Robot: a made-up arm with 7 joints.
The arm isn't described. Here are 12 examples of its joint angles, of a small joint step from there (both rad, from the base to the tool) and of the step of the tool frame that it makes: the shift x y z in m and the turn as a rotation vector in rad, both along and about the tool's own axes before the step.
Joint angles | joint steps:
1: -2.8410 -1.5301 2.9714 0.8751 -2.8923 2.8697 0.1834 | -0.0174 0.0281 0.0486 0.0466 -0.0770 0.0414 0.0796
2: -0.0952 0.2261 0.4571 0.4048 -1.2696 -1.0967 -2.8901 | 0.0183 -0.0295 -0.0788 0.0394 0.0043 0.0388 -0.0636
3: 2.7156 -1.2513 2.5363 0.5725 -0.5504 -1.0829 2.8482 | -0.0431 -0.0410 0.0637 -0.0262 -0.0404 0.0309 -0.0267
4: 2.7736 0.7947 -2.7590 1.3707 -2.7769 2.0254 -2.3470 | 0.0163 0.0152 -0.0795 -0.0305 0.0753 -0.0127 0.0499
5: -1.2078 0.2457 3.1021 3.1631 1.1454 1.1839 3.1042 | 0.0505 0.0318 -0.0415 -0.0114 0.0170 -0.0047 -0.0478
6: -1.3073 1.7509 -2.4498 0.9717 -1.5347 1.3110 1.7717 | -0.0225 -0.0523 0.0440 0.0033 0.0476 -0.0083 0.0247
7: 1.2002 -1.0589 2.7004 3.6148 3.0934 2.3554 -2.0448 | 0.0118 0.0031 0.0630 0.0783 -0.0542 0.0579 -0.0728
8: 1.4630 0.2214 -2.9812 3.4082 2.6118 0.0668 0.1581 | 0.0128 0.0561 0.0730 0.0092 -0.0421 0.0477 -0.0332
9: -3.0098 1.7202 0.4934 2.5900 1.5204 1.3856 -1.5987 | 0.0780 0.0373 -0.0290 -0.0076 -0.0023 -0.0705 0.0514
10: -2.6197 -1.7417 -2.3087 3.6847 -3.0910 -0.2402 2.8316 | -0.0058 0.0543 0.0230 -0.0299 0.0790 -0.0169 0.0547
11: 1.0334 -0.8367 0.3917 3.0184 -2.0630 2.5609 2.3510 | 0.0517 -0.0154 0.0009 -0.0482 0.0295 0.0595 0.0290
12: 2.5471 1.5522 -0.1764 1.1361 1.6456 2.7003 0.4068 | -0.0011 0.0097 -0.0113 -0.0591 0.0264 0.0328 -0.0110
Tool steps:
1: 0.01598 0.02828 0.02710 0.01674 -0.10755 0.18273
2: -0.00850 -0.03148 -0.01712 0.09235 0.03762 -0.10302
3: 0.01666 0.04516 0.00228 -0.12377 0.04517 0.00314
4: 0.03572 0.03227 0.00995 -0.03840 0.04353 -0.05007
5: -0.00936 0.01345 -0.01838 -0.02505 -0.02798 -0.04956
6: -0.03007 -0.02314 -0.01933 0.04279 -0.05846 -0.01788
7: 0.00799 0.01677 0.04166 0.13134 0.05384 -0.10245
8: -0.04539 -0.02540 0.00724 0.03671 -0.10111 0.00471
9: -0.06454 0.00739 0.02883 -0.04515 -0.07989 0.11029
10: 0.02245 -0.02196 0.00337 0.04944 0.00578 0.16409
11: -0.01937 0.00213 0.01195 -0.05913 0.04321 -0.04437
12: 0.00592 0.02575 -0.01108 0.06207 -0.04410 -0.01121
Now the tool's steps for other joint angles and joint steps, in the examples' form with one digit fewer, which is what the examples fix.
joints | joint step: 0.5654 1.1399 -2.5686 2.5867 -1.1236 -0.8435 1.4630 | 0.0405 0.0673 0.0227 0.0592 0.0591 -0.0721 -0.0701
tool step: 0.0849 -0.0525 0.0073 0.1348 0.1596 -0.0974
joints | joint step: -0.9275 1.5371 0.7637 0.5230 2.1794 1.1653 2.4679 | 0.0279 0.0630 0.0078 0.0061 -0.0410 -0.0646 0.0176
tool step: -0.0070 -0.0309 -0.0003 0.0938 -0.0241 0.0588
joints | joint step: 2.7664 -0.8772 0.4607 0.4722 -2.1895 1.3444 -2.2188 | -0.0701 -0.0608 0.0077 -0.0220 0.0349 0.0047 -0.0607
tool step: 0.0239 -0.0018 0.0147 0.0355 0.0812 -0.0939
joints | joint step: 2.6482 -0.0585 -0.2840 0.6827 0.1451 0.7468 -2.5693 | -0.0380 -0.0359 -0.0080 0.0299 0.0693 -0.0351 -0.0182
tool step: -0.0221 -0.0079 -0.0356 -0.1093 -0.0533 0.0711
